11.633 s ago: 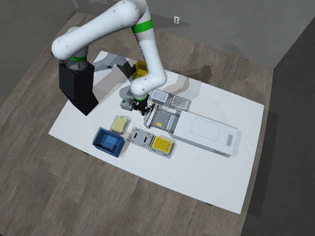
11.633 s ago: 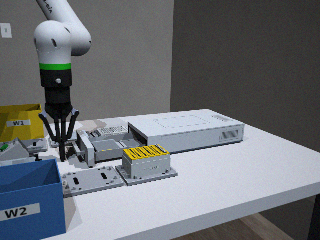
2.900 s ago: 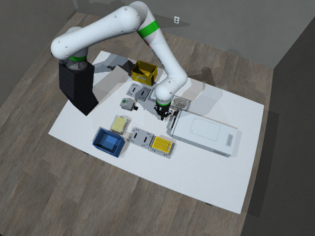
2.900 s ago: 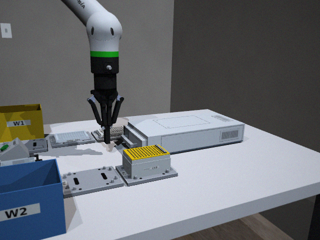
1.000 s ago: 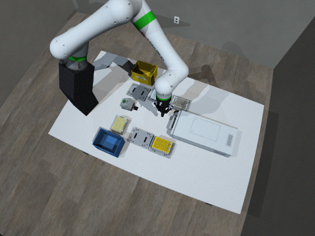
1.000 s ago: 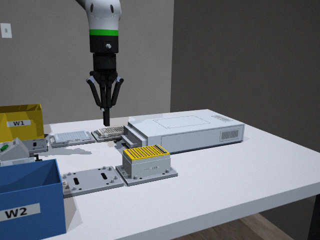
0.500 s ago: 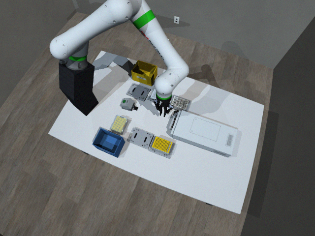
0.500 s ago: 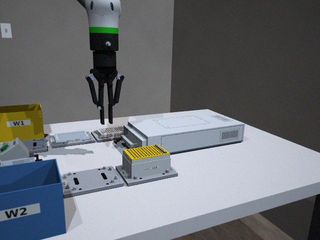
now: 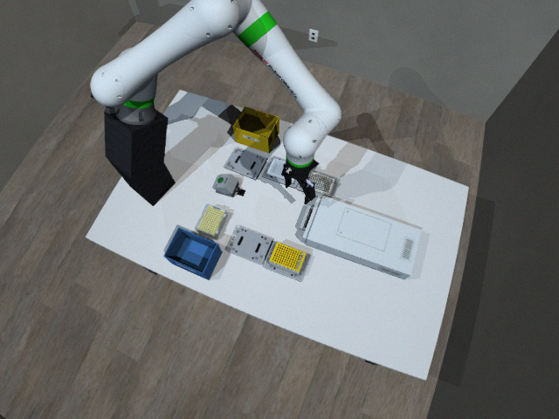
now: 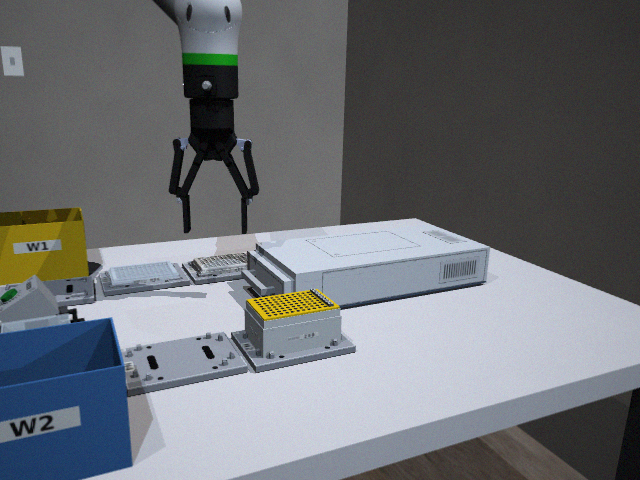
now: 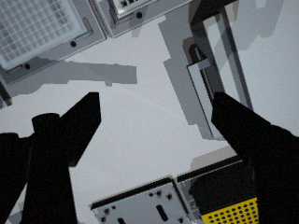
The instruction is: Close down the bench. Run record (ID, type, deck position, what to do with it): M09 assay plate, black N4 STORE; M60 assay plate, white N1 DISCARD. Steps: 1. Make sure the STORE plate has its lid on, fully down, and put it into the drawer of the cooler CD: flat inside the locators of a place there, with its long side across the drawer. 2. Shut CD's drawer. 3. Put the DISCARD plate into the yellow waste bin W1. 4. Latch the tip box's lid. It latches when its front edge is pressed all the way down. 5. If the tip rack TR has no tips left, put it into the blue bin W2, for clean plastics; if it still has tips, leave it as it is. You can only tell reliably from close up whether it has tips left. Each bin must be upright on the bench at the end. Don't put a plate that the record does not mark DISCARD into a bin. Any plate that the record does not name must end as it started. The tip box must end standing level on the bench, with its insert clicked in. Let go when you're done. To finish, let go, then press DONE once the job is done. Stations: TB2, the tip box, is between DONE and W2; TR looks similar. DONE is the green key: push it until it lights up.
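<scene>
The white plate lies 130 mm to the left of my hand, 130 mm below it and 70 mm ahead of it. Also, from my hand: cooler drawer 200 mm ahead, 110 mm below, 60 mm to the right; then black plate 160 mm ahead, 130 mm below, 60 mm to the right; then yellow-topped tip rack TR 250 mm to the right, 100 mm below, 30 mm ahead.
</scene>
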